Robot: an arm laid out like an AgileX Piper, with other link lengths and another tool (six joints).
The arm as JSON. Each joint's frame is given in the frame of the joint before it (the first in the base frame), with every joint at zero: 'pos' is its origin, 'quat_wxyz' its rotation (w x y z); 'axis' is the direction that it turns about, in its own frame. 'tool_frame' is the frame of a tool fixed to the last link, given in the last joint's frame.
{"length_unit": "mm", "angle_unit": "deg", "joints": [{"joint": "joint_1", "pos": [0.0, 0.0, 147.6], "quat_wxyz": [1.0, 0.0, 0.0, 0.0], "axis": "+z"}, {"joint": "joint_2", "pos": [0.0, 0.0, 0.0], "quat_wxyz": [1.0, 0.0, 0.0, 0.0], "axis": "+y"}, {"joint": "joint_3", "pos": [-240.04, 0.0, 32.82], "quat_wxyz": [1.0, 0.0, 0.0, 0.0], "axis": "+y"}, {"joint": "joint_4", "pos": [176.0, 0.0, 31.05], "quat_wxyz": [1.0, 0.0, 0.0, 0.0], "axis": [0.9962, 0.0, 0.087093]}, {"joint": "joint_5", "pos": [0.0, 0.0, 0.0], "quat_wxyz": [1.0, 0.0, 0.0, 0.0], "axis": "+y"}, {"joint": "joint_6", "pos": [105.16, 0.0, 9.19], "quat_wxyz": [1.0, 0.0, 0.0, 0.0], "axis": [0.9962, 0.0, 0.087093]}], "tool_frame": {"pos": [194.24, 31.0, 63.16], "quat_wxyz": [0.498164, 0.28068, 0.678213, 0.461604]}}
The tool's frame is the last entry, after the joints.
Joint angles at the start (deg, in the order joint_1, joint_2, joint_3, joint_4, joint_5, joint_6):
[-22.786, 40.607, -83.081, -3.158, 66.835, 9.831]
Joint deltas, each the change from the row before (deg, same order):
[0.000, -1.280, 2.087, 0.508, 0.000, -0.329]
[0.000, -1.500, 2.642, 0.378, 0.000, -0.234]
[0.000, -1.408, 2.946, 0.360, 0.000, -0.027]
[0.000, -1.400, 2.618, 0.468, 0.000, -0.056]
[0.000, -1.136, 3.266, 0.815, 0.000, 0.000]
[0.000, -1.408, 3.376, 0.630, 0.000, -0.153]
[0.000, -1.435, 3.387, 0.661, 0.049, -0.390]
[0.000, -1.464, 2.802, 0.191, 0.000, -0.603]
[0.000, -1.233, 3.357, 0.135, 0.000, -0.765]
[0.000, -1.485, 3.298, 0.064, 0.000, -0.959]
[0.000, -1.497, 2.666, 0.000, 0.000, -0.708]
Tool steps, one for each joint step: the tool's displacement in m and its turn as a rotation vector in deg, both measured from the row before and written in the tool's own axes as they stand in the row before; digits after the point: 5 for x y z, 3 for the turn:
[0.00476, -0.00886, 0.00227, 0.668, 0.674, 0.095]
[0.00458, -0.01193, 0.00336, 0.979, 0.653, 0.262]
[0.00427, -0.01409, 0.00527, 1.260, 0.747, 0.587]
[0.00451, -0.01209, 0.00437, 0.940, 0.751, 0.491]
[0.00568, -0.01625, 0.00894, 1.602, 1.303, 0.969]
[0.00514, -0.01673, 0.00815, 1.577, 1.088, 0.742]
[0.00537, -0.01706, 0.00855, 1.675, 1.124, 0.561]
[0.00334, -0.01389, 0.00582, 1.339, 0.537, -0.002]
[0.00314, -0.01789, 0.00926, 2.108, 0.725, 0.133]
[0.00330, -0.01709, 0.00843, 1.927, 0.598, -0.184]
[0.00271, -0.01319, 0.00605, 1.289, 0.366, -0.213]

